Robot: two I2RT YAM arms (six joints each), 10 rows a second.
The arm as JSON. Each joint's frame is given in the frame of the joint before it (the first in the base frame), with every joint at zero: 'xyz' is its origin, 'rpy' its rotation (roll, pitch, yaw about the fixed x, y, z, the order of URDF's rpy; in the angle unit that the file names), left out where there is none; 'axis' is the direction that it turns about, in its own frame. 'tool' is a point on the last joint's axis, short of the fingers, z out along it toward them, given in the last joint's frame.
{
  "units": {
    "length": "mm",
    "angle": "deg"
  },
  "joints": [
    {
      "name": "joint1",
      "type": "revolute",
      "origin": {
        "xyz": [
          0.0,
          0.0,
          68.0
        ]
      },
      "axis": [
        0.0,
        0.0,
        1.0
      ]
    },
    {
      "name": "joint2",
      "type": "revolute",
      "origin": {
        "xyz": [
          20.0,
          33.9,
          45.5
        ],
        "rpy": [
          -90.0,
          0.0,
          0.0
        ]
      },
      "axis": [
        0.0,
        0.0,
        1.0
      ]
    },
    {
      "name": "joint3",
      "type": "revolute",
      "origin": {
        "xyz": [
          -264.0,
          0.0,
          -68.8
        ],
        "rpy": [
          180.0,
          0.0,
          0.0
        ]
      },
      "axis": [
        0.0,
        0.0,
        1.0
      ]
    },
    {
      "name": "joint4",
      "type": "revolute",
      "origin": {
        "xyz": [
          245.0,
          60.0,
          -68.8
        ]
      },
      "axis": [
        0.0,
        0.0,
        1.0
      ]
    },
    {
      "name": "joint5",
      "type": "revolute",
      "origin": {
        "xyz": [
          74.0,
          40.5,
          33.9
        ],
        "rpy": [
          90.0,
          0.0,
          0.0
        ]
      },
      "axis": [
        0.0,
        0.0,
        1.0
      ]
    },
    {
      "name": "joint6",
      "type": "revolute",
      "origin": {
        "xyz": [
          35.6,
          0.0,
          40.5
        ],
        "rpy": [
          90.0,
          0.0,
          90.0
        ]
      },
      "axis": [
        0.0,
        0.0,
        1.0
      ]
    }
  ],
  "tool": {
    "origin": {
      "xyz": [
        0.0,
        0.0,
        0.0
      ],
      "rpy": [
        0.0,
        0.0,
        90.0
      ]
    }
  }
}
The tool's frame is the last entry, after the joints.
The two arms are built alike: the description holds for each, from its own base.
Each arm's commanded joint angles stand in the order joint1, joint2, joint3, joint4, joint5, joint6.
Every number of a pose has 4 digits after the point. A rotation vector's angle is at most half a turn.
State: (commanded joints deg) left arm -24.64 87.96 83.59 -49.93 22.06 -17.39; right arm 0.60 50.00 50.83 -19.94 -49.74 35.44
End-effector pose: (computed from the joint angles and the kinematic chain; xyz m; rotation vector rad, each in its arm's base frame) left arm 0.2870 -0.1464 0.3316 0.3260 2.5746 -0.7704; right arm 0.1858 0.0291 0.3475 -0.0290 1.9739 1.2392
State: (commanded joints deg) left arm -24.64 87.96 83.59 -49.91 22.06 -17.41; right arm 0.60 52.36 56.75 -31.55 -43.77 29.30
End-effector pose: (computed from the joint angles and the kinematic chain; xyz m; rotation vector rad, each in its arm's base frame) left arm 0.2870 -0.1464 0.3316 0.3256 2.5744 -0.7706; right arm 0.1869 0.0266 0.3556 0.0204 2.0768 1.1007
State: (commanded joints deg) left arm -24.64 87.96 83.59 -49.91 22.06 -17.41; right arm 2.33 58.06 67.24 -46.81 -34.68 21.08
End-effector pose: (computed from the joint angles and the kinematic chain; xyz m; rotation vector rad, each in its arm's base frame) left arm 0.2870 -0.1464 0.3316 0.3256 2.5744 -0.7706; right arm 0.1934 0.0281 0.3728 0.0252 2.2359 0.8962
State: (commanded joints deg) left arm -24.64 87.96 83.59 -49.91 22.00 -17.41; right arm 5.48 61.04 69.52 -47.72 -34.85 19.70
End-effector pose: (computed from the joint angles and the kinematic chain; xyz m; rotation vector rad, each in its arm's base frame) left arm 0.2871 -0.1463 0.3316 0.3252 2.5744 -0.7693; right arm 0.2027 0.0399 0.3747 -0.0538 2.2676 0.9192
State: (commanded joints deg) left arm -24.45 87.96 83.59 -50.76 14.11 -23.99; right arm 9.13 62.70 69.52 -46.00 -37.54 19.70
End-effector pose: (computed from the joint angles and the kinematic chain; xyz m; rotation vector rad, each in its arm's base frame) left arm 0.2891 -0.1410 0.3294 0.1121 2.6140 -0.6319; right arm 0.2081 0.0554 0.3722 -0.1542 2.2704 1.0051
